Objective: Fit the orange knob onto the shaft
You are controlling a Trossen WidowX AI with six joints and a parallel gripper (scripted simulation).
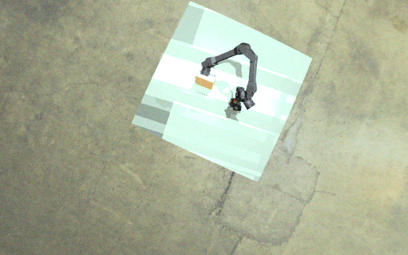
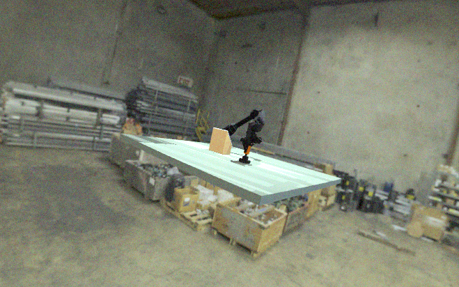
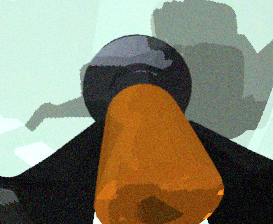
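Right now my gripper tip is 2 cm below the orange knob. The rest, counted from my gripper tip: round pedestal 4 cm below.
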